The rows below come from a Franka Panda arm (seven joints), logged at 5 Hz.
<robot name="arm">
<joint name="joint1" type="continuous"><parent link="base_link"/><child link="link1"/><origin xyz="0 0 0.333"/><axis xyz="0 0 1"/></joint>
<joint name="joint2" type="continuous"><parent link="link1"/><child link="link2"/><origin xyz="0 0 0" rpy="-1.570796 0 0"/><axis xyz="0 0 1"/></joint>
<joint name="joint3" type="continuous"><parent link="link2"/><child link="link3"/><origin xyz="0 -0.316 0" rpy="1.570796 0 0"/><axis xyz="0 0 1"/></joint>
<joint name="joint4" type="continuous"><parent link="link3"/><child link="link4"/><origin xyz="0.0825 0 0" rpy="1.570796 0 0"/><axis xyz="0 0 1"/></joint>
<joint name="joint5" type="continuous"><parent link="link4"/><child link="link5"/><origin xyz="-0.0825 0.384 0" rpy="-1.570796 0 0"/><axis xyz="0 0 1"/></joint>
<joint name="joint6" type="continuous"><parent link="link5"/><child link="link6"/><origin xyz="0 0 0" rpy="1.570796 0 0"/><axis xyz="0 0 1"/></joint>
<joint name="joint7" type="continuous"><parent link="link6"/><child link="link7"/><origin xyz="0.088 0 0" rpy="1.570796 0 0"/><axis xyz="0 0 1"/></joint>
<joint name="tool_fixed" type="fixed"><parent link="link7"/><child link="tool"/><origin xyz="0 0 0.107"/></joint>
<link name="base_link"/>
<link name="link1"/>
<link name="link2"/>
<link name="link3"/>
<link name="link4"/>
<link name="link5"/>
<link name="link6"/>
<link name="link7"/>
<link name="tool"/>
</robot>
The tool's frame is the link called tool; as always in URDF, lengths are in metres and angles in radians. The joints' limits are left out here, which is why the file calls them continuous.
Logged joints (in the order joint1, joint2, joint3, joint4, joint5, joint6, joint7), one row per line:
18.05, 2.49, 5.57, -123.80, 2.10, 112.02, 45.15
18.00, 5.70, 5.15, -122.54, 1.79, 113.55, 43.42
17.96, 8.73, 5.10, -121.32, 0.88, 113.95, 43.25
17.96, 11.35, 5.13, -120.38, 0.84, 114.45, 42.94
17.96, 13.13, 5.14, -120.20, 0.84, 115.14, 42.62
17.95, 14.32, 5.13, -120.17, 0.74, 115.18, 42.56
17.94, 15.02, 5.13, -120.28, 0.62, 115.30, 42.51
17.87, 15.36, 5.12, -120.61, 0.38, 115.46, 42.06
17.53, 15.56, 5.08, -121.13, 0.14, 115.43, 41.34
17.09, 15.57, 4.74, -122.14, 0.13, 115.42, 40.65
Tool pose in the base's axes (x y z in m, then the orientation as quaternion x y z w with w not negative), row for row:
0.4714, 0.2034, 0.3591, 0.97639, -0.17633, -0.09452, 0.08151
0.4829, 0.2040, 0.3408, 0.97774, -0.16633, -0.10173, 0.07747
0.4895, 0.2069, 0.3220, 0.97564, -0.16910, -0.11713, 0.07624
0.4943, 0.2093, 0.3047, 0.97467, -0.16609, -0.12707, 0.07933
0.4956, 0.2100, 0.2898, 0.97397, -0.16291, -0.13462, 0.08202
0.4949, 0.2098, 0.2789, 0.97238, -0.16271, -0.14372, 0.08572
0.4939, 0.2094, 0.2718, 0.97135, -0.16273, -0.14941, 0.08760
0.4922, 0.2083, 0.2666, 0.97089, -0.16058, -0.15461, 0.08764
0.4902, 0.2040, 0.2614, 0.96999, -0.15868, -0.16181, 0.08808
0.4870, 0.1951, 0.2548, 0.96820, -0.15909, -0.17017, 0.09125
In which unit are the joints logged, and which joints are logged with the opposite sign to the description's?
The joints are logged in degrees. Opposite sign: joint5.
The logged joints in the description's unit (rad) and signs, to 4 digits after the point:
0.3150, 0.0435, 0.0972, -2.1607, -0.0367, 1.9551, 0.7880
0.3142, 0.0995, 0.0899, -2.1387, -0.0312, 1.9818, 0.7578
0.3135, 0.1524, 0.0890, -2.1174, -0.0154, 1.9888, 0.7549
0.3135, 0.1981, 0.0895, -2.1010, -0.0147, 1.9975, 0.7494
0.3135, 0.2292, 0.0897, -2.0979, -0.0147, 2.0096, 0.7439
0.3133, 0.2499, 0.0895, -2.0974, -0.0129, 2.0103, 0.7428
0.3131, 0.2621, 0.0895, -2.0993, -0.0108, 2.0124, 0.7419
0.3119, 0.2681, 0.0894, -2.1050, -0.0066, 2.0152, 0.7341
0.3060, 0.2716, 0.0887, -2.1141, -0.0024, 2.0146, 0.7215
0.2983, 0.2717, 0.0827, -2.1317, -0.0023, 2.0145, 0.7095

